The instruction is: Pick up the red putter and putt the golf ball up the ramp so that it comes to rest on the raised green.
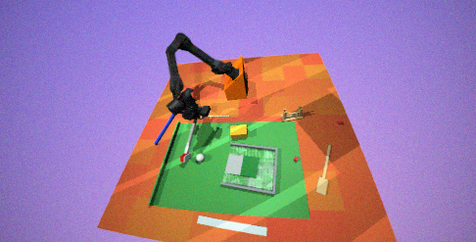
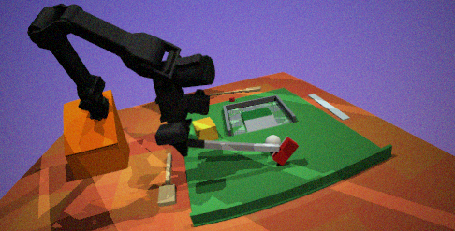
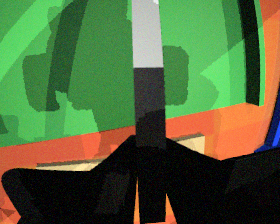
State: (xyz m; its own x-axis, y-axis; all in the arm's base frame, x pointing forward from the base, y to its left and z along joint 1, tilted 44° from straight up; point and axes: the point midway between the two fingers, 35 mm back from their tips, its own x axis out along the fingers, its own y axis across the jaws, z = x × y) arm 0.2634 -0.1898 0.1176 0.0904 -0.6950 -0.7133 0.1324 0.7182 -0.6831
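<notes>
My gripper tip is 12 cm short of the red putter and 1 cm to the left of it. Round my gripper tip: white golf ball: 22 cm ahead, 5 cm to the left, 5 cm below; then yellow block: 6 cm ahead, 24 cm to the left, 5 cm below; then blue putter: 1 cm behind, 25 cm to the right, 6 cm below.
</notes>
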